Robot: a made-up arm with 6 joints.
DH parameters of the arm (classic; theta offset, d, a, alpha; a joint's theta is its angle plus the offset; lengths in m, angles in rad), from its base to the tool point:
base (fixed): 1.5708 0.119 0 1.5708
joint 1: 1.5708 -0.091 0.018 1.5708
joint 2: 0 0.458 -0.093 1.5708
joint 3: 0 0.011 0.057 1.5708
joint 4: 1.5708 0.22 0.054 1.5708
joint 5: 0 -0.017 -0.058 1.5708
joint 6: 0 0.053 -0.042 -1.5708
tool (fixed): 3.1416 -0.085 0 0
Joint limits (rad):
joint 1: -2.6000..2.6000
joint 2: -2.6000..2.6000
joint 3: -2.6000..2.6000
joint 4: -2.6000..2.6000
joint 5: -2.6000..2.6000
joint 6: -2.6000..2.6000
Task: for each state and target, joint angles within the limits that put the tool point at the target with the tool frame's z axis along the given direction. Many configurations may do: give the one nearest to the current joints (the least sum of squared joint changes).
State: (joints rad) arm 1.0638 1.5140 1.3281 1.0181 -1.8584 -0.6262
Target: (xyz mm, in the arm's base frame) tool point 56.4 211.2 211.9 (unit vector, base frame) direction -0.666 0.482 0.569
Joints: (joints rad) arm -0.0440 0.7067 0.8350 1.3308 -1.9802 -0.3269
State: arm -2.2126 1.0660 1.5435 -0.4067 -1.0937 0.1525
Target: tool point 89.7 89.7 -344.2 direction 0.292 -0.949 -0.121
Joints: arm -1.7701 1.2834 1.4568 -1.2604 -1.4296 -0.0120
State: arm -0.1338 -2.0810 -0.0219 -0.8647 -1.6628 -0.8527
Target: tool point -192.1 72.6 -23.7 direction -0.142 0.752 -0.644
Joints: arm -0.8705 -1.9361 0.5446 -0.4615 -1.4770 -0.9272
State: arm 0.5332 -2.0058 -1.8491 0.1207 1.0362 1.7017
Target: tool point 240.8 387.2 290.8 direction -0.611 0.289 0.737
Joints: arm 0.5791 -1.6847 -1.5247 0.4477 1.2326 2.4740
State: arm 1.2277 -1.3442 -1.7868 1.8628 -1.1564 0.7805
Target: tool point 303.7 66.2 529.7 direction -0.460 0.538 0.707
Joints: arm 1.6909 -1.1366 -1.8666 2.3001 -1.1901 0.0384
